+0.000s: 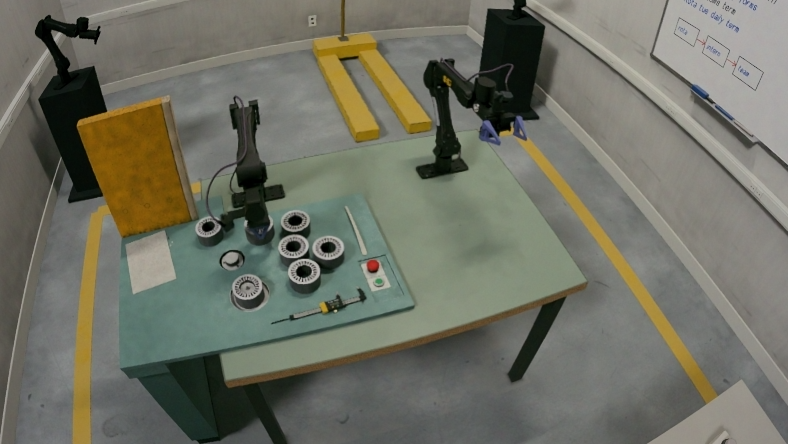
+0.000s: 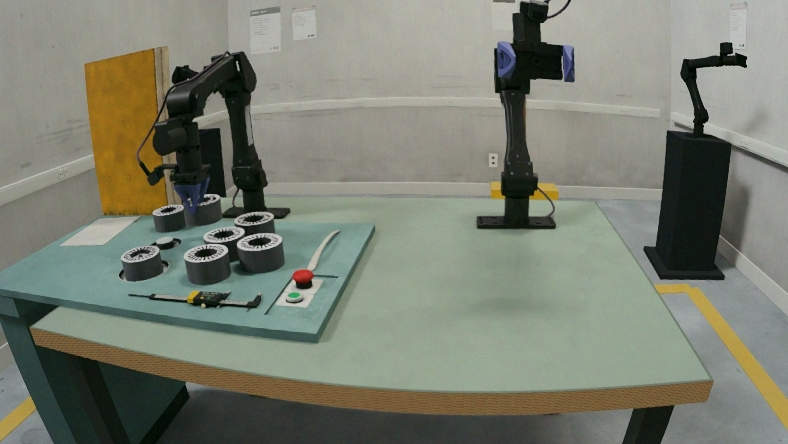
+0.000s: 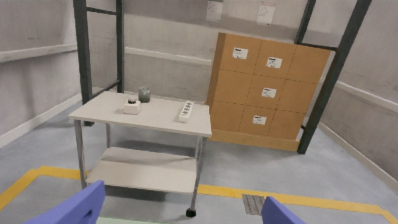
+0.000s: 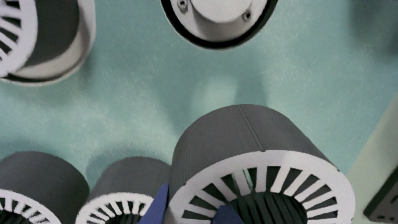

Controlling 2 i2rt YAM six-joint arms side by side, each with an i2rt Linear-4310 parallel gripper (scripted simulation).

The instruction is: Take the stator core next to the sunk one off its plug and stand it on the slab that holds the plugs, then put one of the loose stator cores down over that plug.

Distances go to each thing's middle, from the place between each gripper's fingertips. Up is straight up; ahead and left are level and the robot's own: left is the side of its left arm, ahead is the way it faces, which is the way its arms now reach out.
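Taking the paper sheet (image 1: 149, 259), my right hand (image 2: 195, 212) is 90 mm above it, 430 mm to the left of it and 50 mm past it. There's also the orange board (image 2: 125, 93), which is 160 mm higher than my right hand, 390 mm to the right of it and 220 mm behind it.
As for my left hand (image 2: 543, 62), the orange board is 140 mm below it, 1130 mm to the right of it and 300 mm behind it. The paper sheet is 390 mm lower than my left hand, and it's 1170 mm to the right of that hand and 130 mm behind it.
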